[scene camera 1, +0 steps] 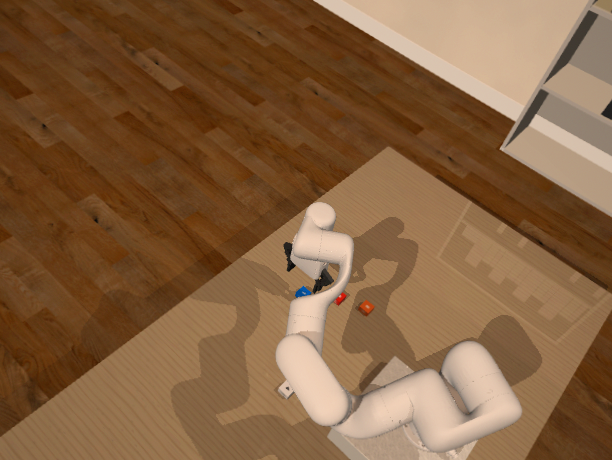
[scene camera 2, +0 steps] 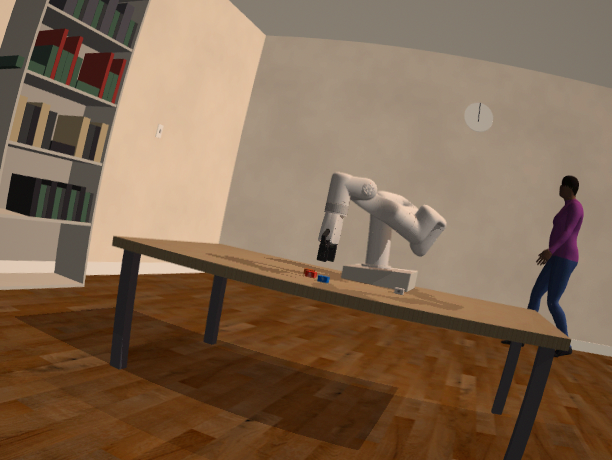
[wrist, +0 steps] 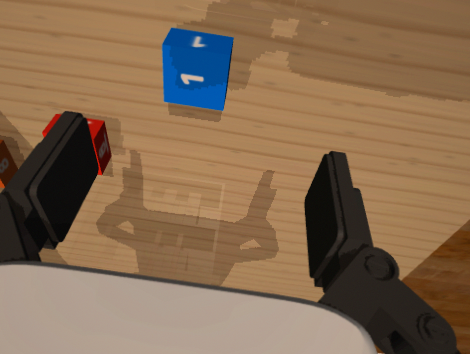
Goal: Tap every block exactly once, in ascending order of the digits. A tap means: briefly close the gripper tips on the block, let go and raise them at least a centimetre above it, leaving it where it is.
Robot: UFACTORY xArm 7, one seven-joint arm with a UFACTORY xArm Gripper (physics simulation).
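A blue block (scene camera 1: pixel 303 292) (scene camera 2: pixel 323 279) (wrist: pixel 197 75) with the digit 1 stands on the table, near the top of the wrist view. A red block (scene camera 1: pixel 340 298) (scene camera 2: pixel 310 273) (wrist: pixel 102 147) is partly behind the left finger in the wrist view; its digit is hard to read. An orange block (scene camera 1: pixel 366 307) (wrist: pixel 6 165) showing an 8 is cut off at the wrist view's left edge. A white block (scene camera 1: pixel 285 389) (scene camera 2: pixel 399 290) lies apart from them; its digit is unreadable. My gripper (scene camera 1: pixel 302 279) (scene camera 2: pixel 326 260) (wrist: pixel 204 158) is open and empty, above the table, off to one side of the blue block.
The table (scene camera 1: pixel 395 185) (scene camera 2: pixel 165 252) carries the robot's base plate (scene camera 1: pixel 345 445) (scene camera 2: pixel 370 277), and the white block is near it. In scene camera 1 the arm passes close over the blue and red blocks. A person (scene camera 2: pixel 567 225) stands behind the table at the right.
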